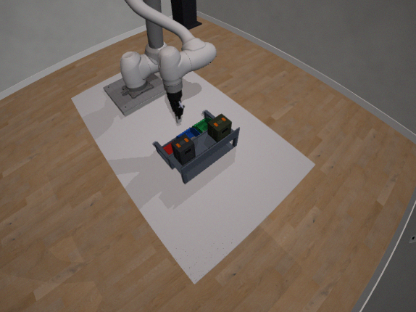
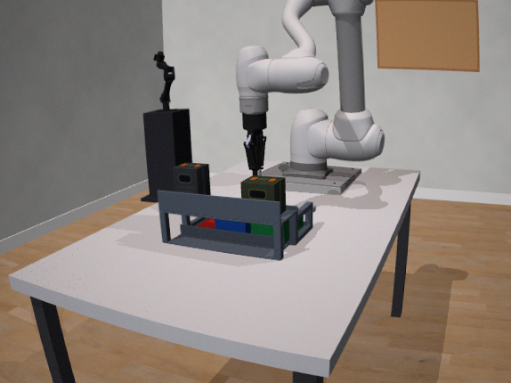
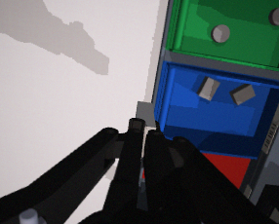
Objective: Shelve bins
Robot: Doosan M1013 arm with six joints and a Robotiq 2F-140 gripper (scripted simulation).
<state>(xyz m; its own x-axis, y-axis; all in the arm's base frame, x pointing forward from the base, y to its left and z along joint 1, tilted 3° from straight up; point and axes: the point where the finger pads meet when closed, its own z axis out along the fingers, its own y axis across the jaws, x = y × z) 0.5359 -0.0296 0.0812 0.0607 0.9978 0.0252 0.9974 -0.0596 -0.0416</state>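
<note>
The blue bin is 110 mm ahead of my hand, 10 mm to the right of it and 90 mm below it. The rest, counted from my hand: green bin 120 mm ahead, 110 mm to the left, 90 mm below; red mark 110 mm ahead, 120 mm to the right, 130 mm below; blue mark 110 mm ahead, 130 mm below.
</note>
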